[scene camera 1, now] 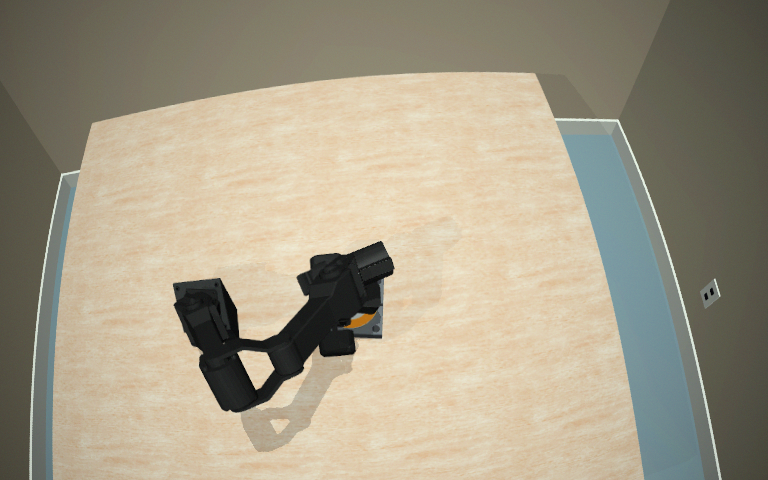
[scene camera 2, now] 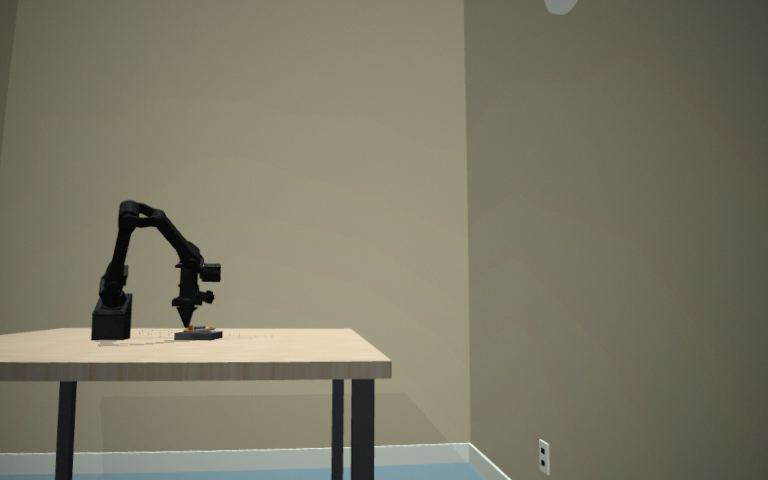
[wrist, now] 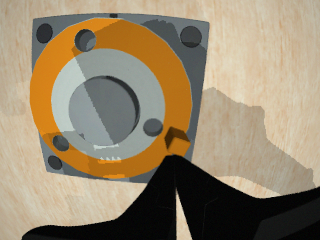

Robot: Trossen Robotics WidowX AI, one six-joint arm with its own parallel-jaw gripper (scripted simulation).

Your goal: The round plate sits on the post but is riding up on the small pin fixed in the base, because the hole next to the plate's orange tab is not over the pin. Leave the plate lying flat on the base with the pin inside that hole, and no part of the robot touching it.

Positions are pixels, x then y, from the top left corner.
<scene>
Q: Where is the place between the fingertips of the gripper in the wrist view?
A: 172, 161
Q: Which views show the gripper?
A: Scene camera 1, scene camera 2 and the wrist view: all of them.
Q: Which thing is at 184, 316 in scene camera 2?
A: The gripper.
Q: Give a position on a grey base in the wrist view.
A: At 188, 38
</scene>
